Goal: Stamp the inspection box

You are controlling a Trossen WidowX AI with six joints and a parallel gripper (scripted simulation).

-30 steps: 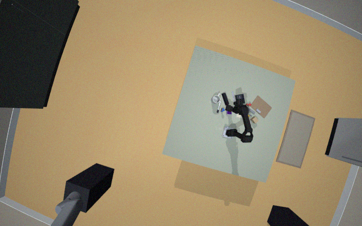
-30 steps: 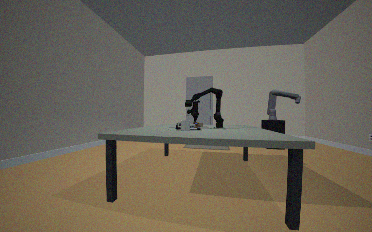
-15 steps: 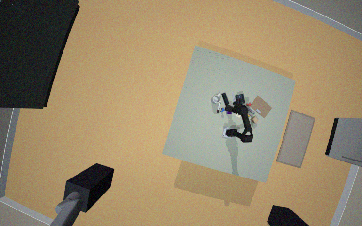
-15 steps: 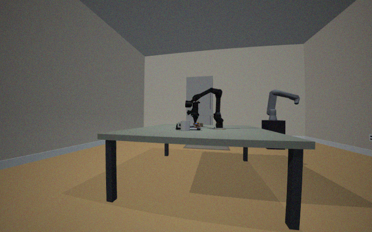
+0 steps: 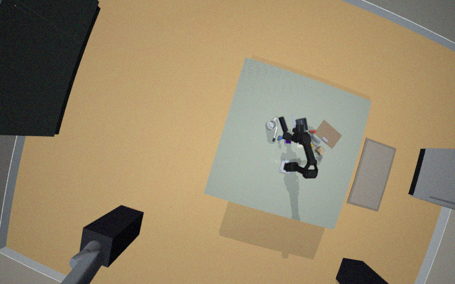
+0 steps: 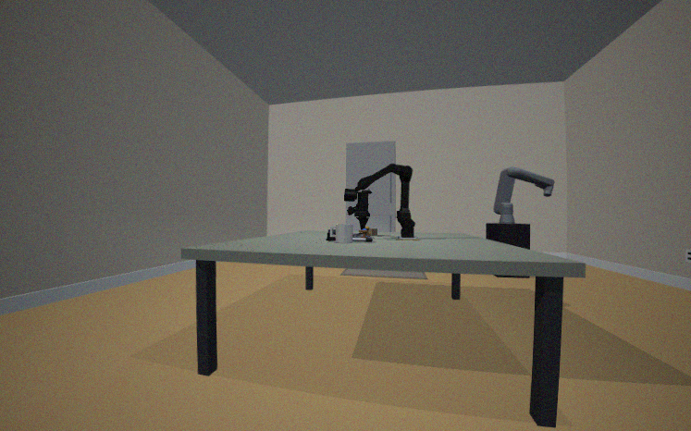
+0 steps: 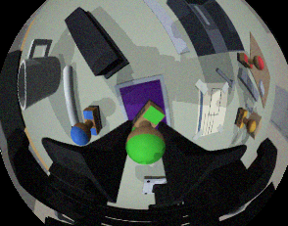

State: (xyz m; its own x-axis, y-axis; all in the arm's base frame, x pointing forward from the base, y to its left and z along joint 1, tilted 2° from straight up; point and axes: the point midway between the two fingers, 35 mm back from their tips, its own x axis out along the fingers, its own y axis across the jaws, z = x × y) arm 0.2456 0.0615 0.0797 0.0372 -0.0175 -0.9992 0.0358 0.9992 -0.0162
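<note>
My gripper tip is now 5 cm above the purple ink pad. The rest, counted from my gripper tip: green-knobbed stamp (right at my gripper tip); then blue-knobbed stamp (8 cm to the left, 3 cm below, 2 cm behind); then pen (12 cm to the left, 4 cm below, 1 cm behind).
</note>
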